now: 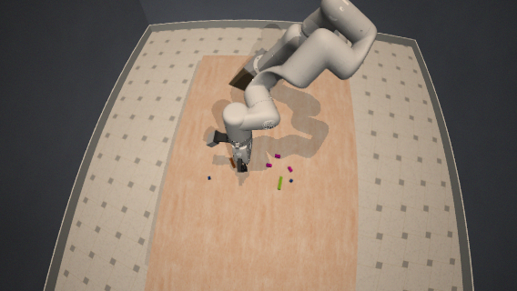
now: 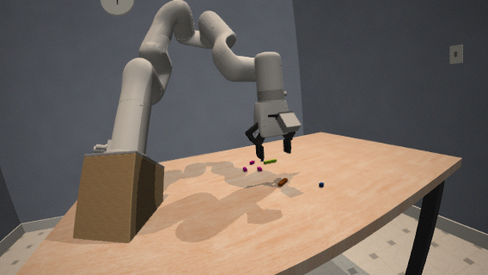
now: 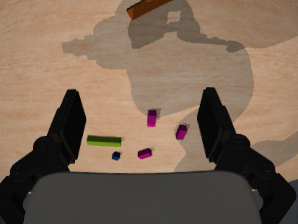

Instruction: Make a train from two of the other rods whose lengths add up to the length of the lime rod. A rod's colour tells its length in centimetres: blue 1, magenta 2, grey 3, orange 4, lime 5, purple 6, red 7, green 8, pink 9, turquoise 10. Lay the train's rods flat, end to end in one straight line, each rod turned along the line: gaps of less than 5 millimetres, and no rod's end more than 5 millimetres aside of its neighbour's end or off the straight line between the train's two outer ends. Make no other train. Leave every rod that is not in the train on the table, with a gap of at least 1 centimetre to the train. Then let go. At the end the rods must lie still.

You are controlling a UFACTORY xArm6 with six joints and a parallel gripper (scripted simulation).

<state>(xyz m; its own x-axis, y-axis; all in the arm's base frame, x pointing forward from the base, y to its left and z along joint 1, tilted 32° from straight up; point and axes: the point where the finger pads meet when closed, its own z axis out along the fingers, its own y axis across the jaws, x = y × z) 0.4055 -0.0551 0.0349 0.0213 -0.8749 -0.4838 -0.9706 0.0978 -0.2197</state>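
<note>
The lime rod is 13 cm to the left of my hand, 7 cm below it and 5 cm ahead of it. Round my hand: orange rod 7 cm below, 5 cm to the right, 1 cm behind.
</note>
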